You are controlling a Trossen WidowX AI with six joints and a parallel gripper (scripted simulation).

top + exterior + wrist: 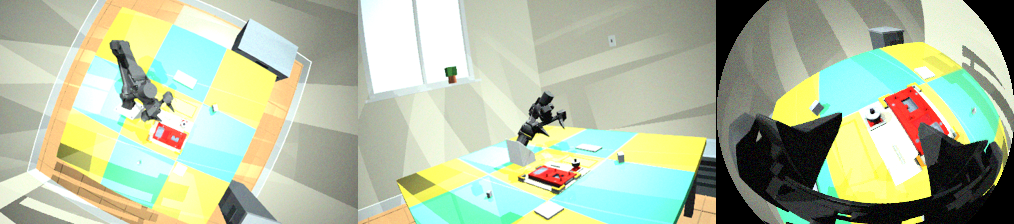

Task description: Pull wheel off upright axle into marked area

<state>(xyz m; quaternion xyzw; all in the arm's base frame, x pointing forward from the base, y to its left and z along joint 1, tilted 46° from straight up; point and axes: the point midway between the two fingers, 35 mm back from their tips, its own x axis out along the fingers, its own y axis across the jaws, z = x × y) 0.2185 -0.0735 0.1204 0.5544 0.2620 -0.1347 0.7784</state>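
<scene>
The dark wheel lies 10 cm ahead of my gripper tip, 2 cm to the right of it and 14 cm below it. Round my gripper tip: tiny cube: 10 cm behind, 38 cm to the right, 16 cm below.
</scene>
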